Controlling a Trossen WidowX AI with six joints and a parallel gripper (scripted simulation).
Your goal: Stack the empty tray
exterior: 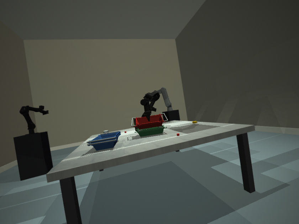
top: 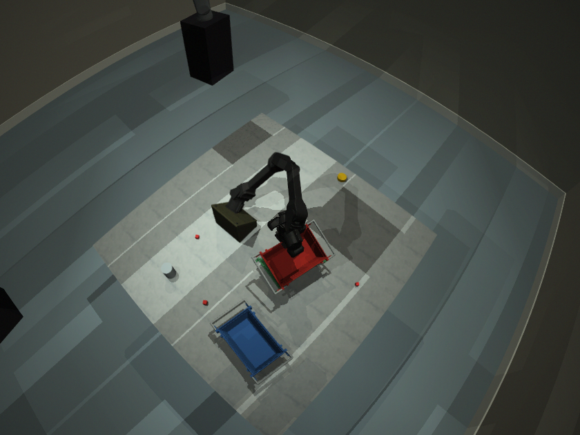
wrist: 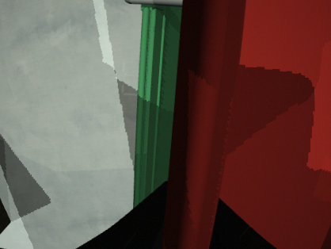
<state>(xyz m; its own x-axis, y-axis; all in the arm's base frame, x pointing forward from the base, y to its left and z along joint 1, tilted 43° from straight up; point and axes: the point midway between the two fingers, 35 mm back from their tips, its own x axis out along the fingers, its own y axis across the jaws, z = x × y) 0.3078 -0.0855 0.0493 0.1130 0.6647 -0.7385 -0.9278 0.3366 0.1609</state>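
Now: gripper tip 70 mm short of the red tray, 30 mm to the left of it and 10 mm below it. Round my gripper tip: yellow disc: 560 mm to the left, 110 mm below; grey cylinder: 380 mm behind, 390 mm to the right, 80 mm below.
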